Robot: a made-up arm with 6 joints. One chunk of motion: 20 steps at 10 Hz.
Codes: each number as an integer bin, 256 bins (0 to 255) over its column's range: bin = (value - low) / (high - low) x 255, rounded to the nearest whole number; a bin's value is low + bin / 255 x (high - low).
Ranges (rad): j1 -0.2..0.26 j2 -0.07..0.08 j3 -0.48..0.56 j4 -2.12..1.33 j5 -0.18..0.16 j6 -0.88..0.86
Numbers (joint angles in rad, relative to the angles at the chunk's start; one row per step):
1: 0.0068 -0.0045 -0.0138 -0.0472 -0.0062 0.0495
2: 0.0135 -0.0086 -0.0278 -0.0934 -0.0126 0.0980
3: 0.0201 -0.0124 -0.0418 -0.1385 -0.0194 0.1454
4: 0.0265 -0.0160 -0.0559 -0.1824 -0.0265 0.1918
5: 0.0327 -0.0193 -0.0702 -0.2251 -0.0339 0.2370
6: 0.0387 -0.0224 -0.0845 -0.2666 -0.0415 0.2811
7: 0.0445 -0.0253 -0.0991 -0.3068 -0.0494 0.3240
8: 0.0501 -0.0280 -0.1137 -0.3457 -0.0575 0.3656
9: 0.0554 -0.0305 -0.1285 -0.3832 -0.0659 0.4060
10: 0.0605 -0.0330 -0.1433 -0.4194 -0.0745 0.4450
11: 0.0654 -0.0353 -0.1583 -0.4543 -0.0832 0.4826
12: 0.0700 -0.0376 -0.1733 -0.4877 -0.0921 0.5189
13: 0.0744 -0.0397 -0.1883 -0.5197 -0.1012 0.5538
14: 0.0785 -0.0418 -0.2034 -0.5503 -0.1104 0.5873
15: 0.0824 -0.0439 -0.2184 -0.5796 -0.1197 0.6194
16: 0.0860 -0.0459 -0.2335 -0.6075 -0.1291 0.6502
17: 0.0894 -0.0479 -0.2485 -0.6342 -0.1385 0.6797
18: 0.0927 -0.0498 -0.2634 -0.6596 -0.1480 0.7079
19: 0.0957 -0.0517 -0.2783 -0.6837 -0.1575 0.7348
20: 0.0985 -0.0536 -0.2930 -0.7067 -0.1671 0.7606
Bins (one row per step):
1: 115 111 114 153 130 136
2: 118 104 111 150 126 143
3: 122 98 107 146 120 150
4: 126 92 104 143 115 157
5: 129 86 100 140 110 164
6: 132 81 97 137 104 170
7: 136 76 93 134 98 176
8: 139 71 90 131 92 183
9: 142 67 86 128 86 188
10: 144 63 83 126 79 194
11: 147 59 79 123 73 200
12: 150 55 75 121 66 205
13: 152 52 72 118 59 210
14: 154 48 68 116 52 215
15: 157 44 64 114 45 220
16: 159 41 60 112 38 224
17: 160 38 57 110 31 229
18: 162 34 53 108 24 233
19: 164 31 49 106 17 237
20: 165 28 46 104 10 240

